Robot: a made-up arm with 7 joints. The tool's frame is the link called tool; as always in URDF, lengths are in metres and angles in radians. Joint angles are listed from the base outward. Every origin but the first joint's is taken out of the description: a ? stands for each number. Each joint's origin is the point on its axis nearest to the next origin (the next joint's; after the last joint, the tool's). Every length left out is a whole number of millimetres.
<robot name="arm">
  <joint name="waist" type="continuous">
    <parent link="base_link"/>
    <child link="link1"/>
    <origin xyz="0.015 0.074 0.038" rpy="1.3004 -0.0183 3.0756"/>
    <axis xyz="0 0 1"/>
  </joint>
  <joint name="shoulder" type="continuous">
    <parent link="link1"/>
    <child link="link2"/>
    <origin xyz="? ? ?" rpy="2.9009 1.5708 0"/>
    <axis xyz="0 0 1"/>
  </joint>
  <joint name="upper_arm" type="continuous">
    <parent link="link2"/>
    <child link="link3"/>
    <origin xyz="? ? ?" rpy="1.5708 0 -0.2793"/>
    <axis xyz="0 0 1"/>
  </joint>
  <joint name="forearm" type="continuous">
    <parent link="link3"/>
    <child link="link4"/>
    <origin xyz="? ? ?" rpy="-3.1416 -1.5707 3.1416"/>
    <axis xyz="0 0 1"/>
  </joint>
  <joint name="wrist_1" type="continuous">
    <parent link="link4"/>
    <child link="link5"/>
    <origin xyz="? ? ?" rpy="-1.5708 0 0"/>
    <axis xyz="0 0 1"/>
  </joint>
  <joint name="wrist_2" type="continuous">
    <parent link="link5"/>
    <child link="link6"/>
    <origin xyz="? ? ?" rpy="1.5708 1.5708 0"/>
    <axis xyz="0 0 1"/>
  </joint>
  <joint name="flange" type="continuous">
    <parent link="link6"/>
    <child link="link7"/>
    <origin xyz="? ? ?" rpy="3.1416 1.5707 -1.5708"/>
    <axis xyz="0 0 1"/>
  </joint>
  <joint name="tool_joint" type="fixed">
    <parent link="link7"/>
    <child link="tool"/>
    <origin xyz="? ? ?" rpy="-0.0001 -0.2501 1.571"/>
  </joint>
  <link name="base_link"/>
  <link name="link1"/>
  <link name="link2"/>
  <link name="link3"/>
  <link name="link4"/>
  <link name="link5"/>
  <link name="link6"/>
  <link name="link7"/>
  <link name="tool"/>
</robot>
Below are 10 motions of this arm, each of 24 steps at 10 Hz.
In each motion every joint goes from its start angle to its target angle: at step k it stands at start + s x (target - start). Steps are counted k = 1, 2, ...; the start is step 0. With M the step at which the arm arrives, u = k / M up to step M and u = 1 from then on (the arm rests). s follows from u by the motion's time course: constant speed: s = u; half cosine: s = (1 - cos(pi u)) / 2; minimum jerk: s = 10 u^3 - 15 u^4 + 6 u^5.
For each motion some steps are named. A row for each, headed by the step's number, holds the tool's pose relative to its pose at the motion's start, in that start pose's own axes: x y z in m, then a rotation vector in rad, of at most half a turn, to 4 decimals.
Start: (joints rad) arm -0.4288 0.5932 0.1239 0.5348 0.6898 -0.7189 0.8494
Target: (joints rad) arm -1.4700 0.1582 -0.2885 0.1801 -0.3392 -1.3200 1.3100
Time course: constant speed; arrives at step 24
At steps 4, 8, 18, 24:
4: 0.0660 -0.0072 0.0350 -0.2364 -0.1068 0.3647
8: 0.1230 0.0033 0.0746 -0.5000 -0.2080 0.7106
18: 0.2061 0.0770 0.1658 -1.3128 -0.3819 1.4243
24: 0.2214 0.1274 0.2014 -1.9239 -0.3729 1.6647

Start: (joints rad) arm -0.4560 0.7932 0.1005 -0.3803 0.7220 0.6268 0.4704
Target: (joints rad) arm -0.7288 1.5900 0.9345 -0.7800 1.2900 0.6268 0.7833
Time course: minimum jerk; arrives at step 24
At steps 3, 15, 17, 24:
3: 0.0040 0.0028 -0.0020 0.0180 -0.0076 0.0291
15: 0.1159 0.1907 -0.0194 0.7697 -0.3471 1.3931
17: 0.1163 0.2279 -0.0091 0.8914 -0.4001 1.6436
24: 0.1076 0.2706 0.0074 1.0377 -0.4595 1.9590

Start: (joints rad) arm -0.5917 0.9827 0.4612 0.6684 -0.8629 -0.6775 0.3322
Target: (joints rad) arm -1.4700 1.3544 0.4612 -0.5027 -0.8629 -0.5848 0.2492
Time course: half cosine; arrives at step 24
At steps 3, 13, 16, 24:
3: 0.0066 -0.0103 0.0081 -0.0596 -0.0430 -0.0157
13: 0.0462 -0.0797 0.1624 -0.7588 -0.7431 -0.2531
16: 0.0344 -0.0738 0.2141 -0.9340 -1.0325 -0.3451
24: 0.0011 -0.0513 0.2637 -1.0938 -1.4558 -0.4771

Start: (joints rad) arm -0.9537 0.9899 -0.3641 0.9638 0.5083 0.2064 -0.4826
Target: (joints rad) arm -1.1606 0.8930 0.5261 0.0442 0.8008 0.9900 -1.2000
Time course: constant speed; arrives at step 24
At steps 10, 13, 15, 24:
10: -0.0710 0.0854 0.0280 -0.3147 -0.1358 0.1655
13: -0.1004 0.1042 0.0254 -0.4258 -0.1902 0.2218
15: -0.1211 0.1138 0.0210 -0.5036 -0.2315 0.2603
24: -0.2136 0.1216 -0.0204 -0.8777 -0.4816 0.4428

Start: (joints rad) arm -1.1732 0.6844 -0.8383 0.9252 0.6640 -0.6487 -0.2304
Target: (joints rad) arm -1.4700 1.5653 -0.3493 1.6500 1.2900 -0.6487 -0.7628
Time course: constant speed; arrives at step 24
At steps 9, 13, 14, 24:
9: -0.1253 0.0130 -0.0788 -0.1491 0.5846 -0.2843
13: -0.1897 0.0165 -0.0929 -0.2925 0.8110 -0.3727
14: -0.2059 0.0169 -0.0943 -0.3352 0.8627 -0.3903
24: -0.3580 0.0054 -0.0664 -0.8828 1.2284 -0.4561

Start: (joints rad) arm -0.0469 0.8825 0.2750 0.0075 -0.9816 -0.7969 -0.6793
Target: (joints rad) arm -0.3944 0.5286 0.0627 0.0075 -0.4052 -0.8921 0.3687
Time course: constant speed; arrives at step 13
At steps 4, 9, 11, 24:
4: 0.0176 -0.0358 -0.0250 0.0857 -0.0554 0.2343
9: 0.0505 -0.0811 -0.0536 0.1598 -0.1553 0.5208
11: 0.0665 -0.0993 -0.0630 0.1771 -0.2036 0.6341
24: 0.0839 -0.1175 -0.0708 0.1862 -0.2560 0.7469

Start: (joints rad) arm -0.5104 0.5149 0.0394 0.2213 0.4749 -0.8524 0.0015
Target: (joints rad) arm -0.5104 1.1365 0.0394 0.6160 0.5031 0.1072 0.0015
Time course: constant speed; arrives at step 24
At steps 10, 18, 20, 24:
10: -0.0342 0.0375 -0.0537 0.1616 0.5690 -0.2074
18: -0.0695 0.0867 -0.0864 0.3678 1.0256 -0.3052
20: -0.0787 0.1018 -0.0920 0.4288 1.1387 -0.3179
24: -0.0963 0.1352 -0.0994 0.5608 1.3625 -0.3270

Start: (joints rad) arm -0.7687 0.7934 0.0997 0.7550 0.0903 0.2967 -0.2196
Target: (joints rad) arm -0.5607 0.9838 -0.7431 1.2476 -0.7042 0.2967 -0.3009
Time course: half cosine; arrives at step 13
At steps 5, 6, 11, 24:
5: -0.0027 -0.0157 -0.0528 -0.0378 0.2301 -0.1647
6: -0.0076 -0.0177 -0.0735 -0.0496 0.3234 -0.2012
11: -0.0504 0.0016 -0.1569 -0.0666 0.7309 -0.2129
24: -0.0570 0.0066 -0.1646 -0.0635 0.7740 -0.2002

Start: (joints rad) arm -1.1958 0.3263 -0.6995 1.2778 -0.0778 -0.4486 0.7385
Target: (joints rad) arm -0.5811 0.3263 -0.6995 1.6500 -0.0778 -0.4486 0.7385
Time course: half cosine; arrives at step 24
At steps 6, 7, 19, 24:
6: -0.0315 -0.0049 -0.0279 0.0519 0.1147 -0.0522
7: -0.0429 -0.0059 -0.0367 0.0696 0.1529 -0.0703
19: -0.2319 0.0118 -0.1176 0.3358 0.6743 -0.3574
24: -0.2620 0.0198 -0.1216 0.3770 0.7473 -0.4045

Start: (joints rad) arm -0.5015 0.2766 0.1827 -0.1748 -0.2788 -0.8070 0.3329
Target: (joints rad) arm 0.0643 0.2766 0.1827 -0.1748 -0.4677 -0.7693 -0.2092
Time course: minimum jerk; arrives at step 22
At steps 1, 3, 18, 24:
1: -0.0001 0.0001 0.0000 0.0001 0.0005 -0.0004
3: -0.0016 0.0019 0.0009 0.0025 0.0109 -0.0087
18: -0.0580 0.0831 0.0718 0.0264 0.5321 -0.3409
24: -0.0597 0.0865 0.0764 0.0234 0.5577 -0.3531

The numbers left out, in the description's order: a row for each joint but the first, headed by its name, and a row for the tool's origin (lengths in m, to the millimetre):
shoulder: 0.007 -0.017 0
upper_arm: 0.055 0.206 0
forearm: 0.012 0.025 0
wrist_1: -0.007 0.119 0
wrist_2: 0.019 -0.02 0
flange: -0.081 0.035 0
tool: 0.017 -0.033 0

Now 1 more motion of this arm.
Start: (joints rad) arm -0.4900 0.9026 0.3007 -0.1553 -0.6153 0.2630 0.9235
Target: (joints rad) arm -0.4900 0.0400 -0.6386 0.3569 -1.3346 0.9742 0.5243
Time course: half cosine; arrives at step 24
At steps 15, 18, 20, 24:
15: -0.2380 -0.0843 -0.1011 -0.0335 1.4716 -0.9559
18: -0.3034 -0.0924 -0.0826 -0.0717 1.7627 -1.2204
20: -0.3333 -0.0939 -0.0687 -0.0898 1.8958 -1.3543
24: -0.3570 -0.0939 -0.0549 -0.1037 2.0028 -1.4692

